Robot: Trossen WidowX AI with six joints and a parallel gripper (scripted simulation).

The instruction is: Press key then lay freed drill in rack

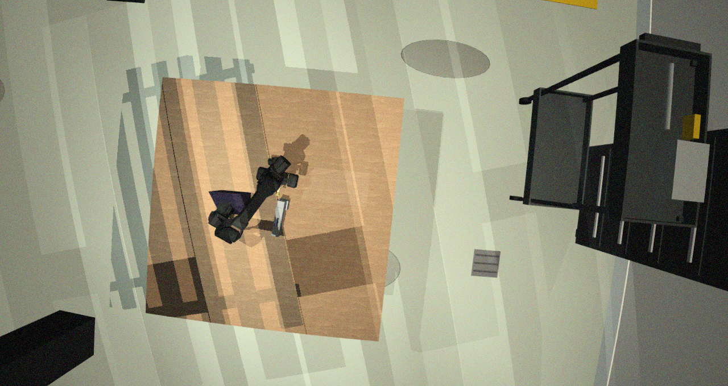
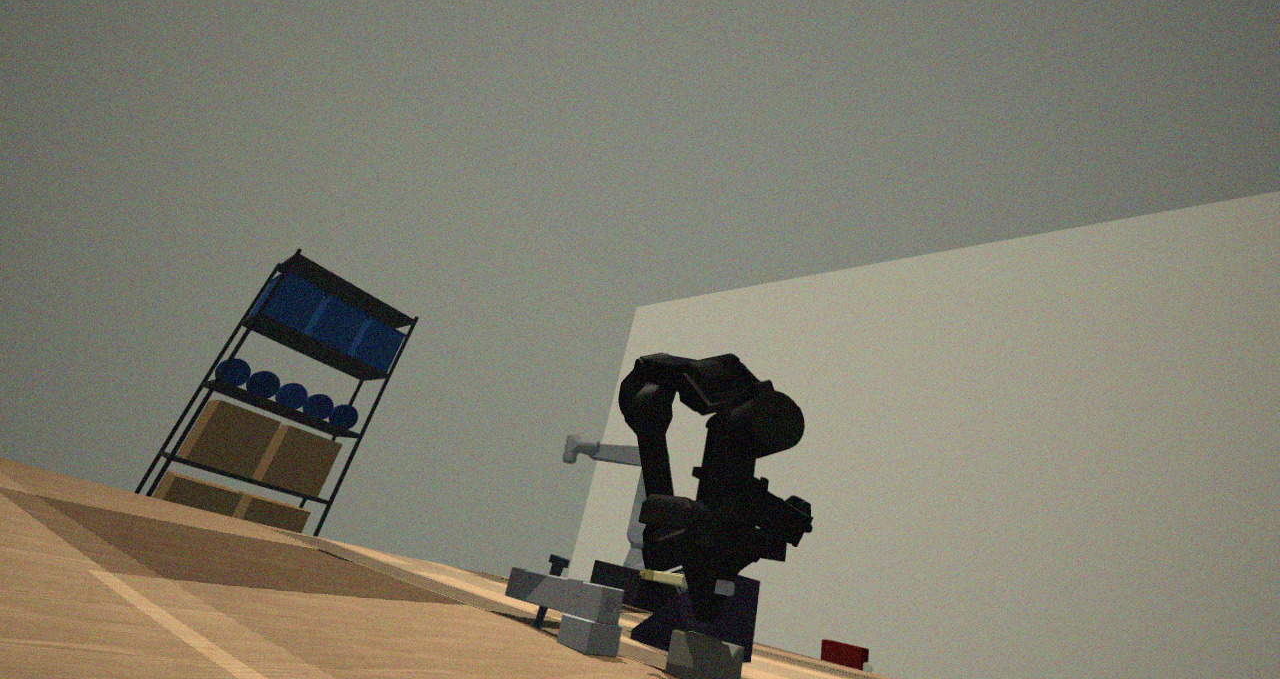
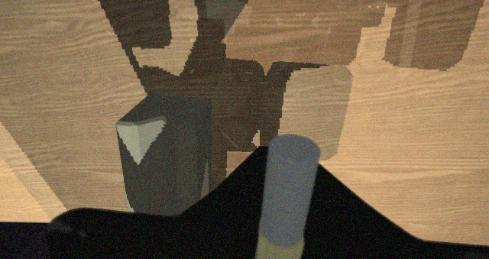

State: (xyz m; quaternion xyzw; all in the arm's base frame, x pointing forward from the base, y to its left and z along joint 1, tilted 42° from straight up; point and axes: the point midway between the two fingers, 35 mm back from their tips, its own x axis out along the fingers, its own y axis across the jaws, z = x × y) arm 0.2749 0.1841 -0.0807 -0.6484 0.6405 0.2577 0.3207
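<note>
Now: gripper tip 60 mm past the rack, 30 mm to the left of it and 40 mm above it. Round my gripper tip: key (230 mm to the right, 10 mm below); housing (200 mm to the right, 20 mm below); drill (40 mm to the right, 30 mm above).
</note>
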